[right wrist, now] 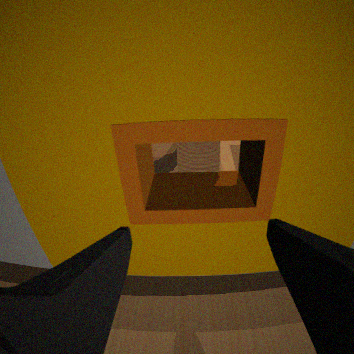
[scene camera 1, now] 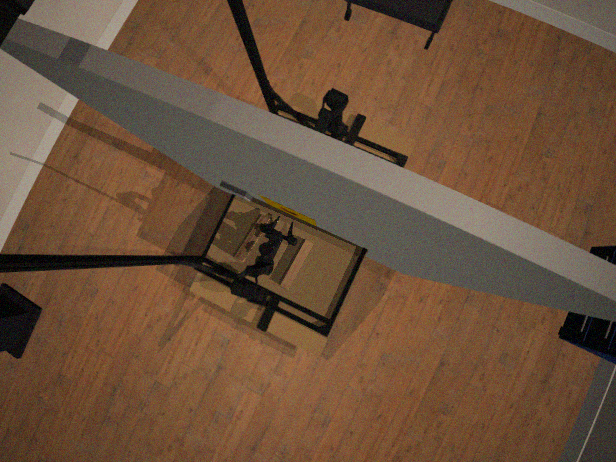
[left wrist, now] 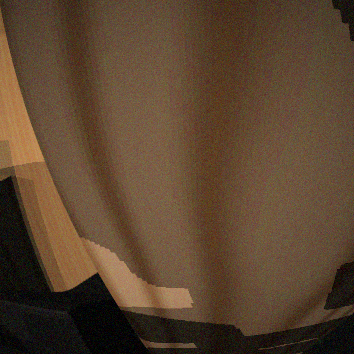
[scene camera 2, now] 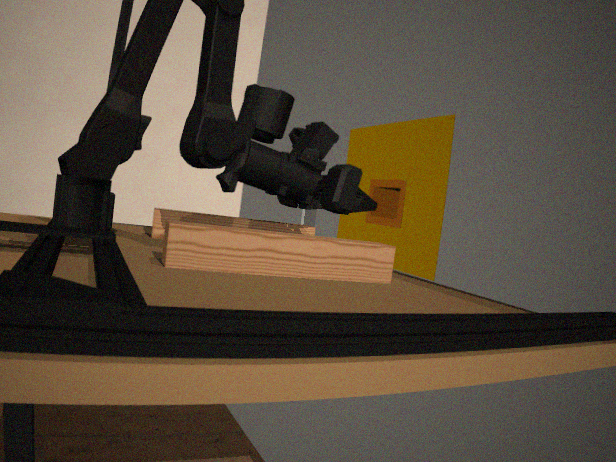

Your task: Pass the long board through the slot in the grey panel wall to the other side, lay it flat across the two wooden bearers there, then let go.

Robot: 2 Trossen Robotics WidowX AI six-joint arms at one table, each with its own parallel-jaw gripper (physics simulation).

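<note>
The long board (left wrist: 197, 147) fills the left wrist view as a broad brown surface. Its end grain (right wrist: 198, 156) shows through the slot from the far side of the wall. My left gripper (left wrist: 175, 274) is shut on the board; only its dark fingers show at the picture's lower corners. The slot (scene camera 2: 390, 202) (right wrist: 200, 191) has an orange frame and sits in a yellow plate (scene camera 2: 416, 151) (right wrist: 175, 63) (scene camera 1: 289, 211) on the grey panel wall (scene camera 1: 315, 183) (scene camera 2: 398, 60). My right gripper (scene camera 2: 370, 204) (right wrist: 199, 232) (scene camera 1: 284, 228) is open and empty, and points at the slot from close by. Two wooden bearers (scene camera 2: 279, 256) (scene camera 2: 214, 222) lie below it.
The bearers lie on a tan table (scene camera 2: 269, 295) (scene camera 1: 335, 270) with a black frame (scene camera 2: 306, 330). The left arm's base (scene camera 1: 334, 115) stands on the other side of the wall. A wooden floor (scene camera 1: 398, 390) surrounds the table.
</note>
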